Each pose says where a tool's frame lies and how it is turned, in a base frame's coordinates. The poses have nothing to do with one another.
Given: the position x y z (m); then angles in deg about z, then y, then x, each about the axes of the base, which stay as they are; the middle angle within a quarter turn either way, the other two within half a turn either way.
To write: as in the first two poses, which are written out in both.
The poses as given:
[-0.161 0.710 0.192 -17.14 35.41 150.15]
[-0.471 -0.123 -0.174 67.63 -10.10 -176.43]
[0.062 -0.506 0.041 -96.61 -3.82 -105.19]
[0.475 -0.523 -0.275 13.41 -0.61 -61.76]
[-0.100 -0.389 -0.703 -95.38 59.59 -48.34]
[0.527 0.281 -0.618 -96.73 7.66 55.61]
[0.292 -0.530 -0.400 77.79 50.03 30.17]
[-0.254 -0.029 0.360 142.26 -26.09 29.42]
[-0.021 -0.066 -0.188 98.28 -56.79 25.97]
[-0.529 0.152 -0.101 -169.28 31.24 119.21]
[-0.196 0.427 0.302 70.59 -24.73 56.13]
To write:
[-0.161 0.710 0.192 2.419 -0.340 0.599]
[-0.471 -0.123 -0.174 3.002 0.125 -1.184]
[0.062 -0.506 0.041 2.797 -1.289 1.997]
[0.475 -0.523 -0.275 -1.067 0.201 0.122]
[-0.100 -0.389 -0.703 -0.979 -0.923 -1.650]
[0.527 0.281 -0.618 -0.297 0.945 -1.771]
[0.292 -0.530 -0.400 0.936 -0.359 1.425]
[-0.254 -0.029 0.360 -0.672 0.002 2.361]
[-0.021 -0.066 -0.188 -1.023 -0.331 1.654]
[-0.529 0.152 -0.101 -2.046 0.424 -2.743]
[-0.196 0.427 0.302 0.110 -1.036 0.936]

